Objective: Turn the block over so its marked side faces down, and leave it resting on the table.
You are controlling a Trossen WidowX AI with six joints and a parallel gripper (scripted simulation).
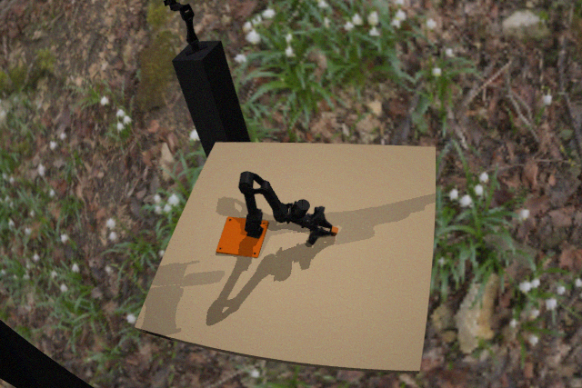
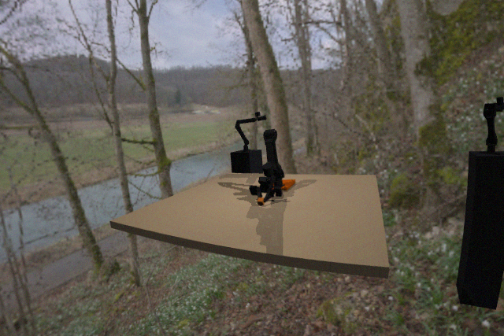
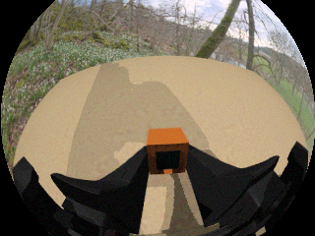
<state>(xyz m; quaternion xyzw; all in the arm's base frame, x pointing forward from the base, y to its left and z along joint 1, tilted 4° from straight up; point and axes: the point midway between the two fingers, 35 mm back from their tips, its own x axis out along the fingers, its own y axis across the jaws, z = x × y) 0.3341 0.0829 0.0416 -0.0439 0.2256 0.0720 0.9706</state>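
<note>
Now: gripper tip 1 cm past the orange block.
</note>
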